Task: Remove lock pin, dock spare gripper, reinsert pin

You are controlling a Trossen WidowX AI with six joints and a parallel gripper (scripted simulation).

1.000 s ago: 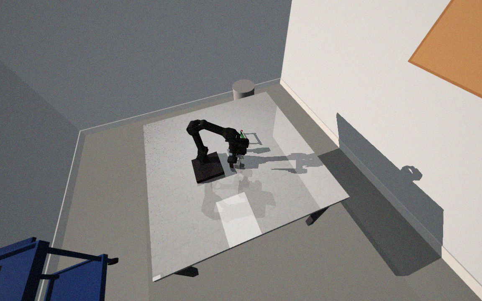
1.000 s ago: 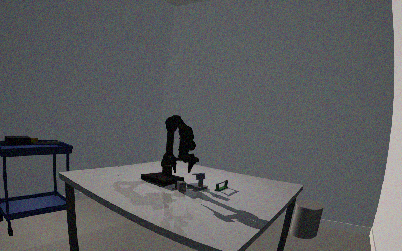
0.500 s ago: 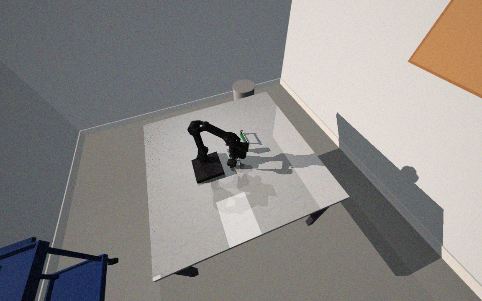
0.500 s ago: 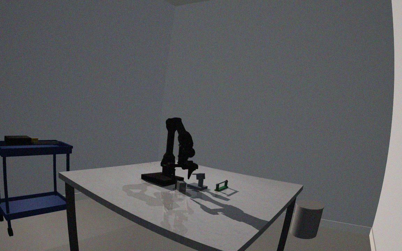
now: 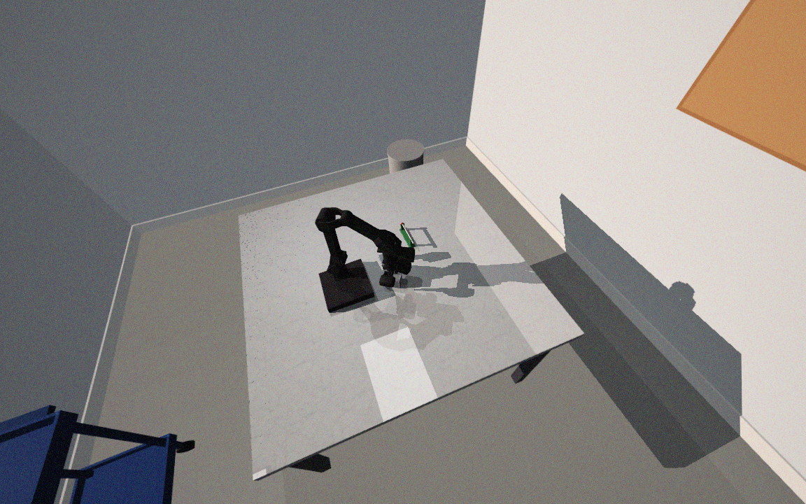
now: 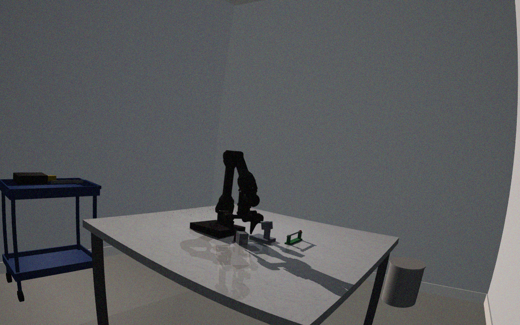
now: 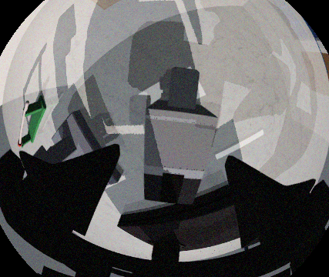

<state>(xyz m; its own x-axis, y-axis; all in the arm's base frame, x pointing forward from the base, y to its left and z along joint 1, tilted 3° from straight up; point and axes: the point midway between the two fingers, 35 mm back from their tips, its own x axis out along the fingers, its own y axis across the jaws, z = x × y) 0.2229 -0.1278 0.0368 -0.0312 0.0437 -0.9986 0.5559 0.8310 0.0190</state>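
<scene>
Now: gripper tip 1 cm short of the spare gripper, 1 cm to the left of it and 2 cm above it. From my gripper tip the other things lie so: mount 4 cm ahead, 13 cm to the left, 1 cm above; green rack 16 cm ahead, 24 cm to the left, 2 cm below.
</scene>
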